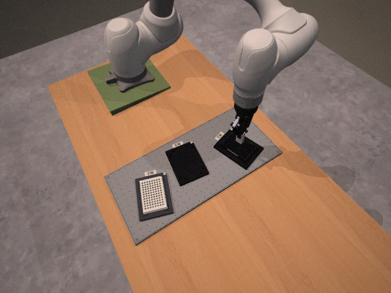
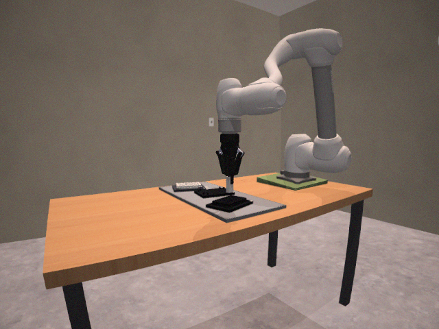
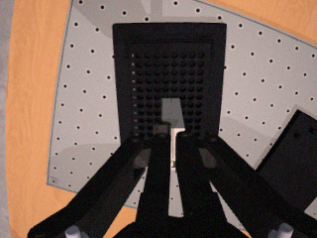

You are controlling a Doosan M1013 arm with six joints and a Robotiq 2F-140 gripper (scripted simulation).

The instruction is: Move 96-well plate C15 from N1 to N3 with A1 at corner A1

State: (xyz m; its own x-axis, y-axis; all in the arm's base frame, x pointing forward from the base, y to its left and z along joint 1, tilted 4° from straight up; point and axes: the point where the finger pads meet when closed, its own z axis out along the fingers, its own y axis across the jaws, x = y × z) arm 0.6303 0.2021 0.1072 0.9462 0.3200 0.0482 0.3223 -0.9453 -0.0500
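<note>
Right now the black 96-well plate C15 is 7 cm below my hand. From my hand the other things lie so: black plate nest N1: 8 cm below; then black landing nest N3: 21 cm to the right, 8 cm below, 5 cm behind; then N1 label: 9 cm below, 9 cm behind, 3 cm to the right.
</note>
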